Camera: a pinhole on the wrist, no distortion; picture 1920 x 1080 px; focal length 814.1 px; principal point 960.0 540.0 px. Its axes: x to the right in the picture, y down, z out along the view. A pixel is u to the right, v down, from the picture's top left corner.
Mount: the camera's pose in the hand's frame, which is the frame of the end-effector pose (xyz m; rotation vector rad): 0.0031 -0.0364 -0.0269 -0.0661 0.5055 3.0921
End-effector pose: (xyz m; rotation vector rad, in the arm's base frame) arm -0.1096 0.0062 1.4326 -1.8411 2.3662 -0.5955
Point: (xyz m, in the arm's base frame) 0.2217 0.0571 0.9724
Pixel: 1286.8 979.8
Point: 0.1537 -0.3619 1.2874
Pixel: outside the picture
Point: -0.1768 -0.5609 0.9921
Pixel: 217.7 594.8
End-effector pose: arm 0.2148 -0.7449 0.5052 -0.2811 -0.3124 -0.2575
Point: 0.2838 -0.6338 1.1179
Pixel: 574.0 785.3
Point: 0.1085 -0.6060 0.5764
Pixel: 1368.0 296.8
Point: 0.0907 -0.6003 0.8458
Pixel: 989.1 696.6
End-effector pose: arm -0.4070 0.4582 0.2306 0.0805 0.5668 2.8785
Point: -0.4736 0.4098 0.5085
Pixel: 783.9 257.9
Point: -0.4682 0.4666 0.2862
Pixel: 389.1 218.0
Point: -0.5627 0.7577 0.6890
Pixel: 565.5 865.6
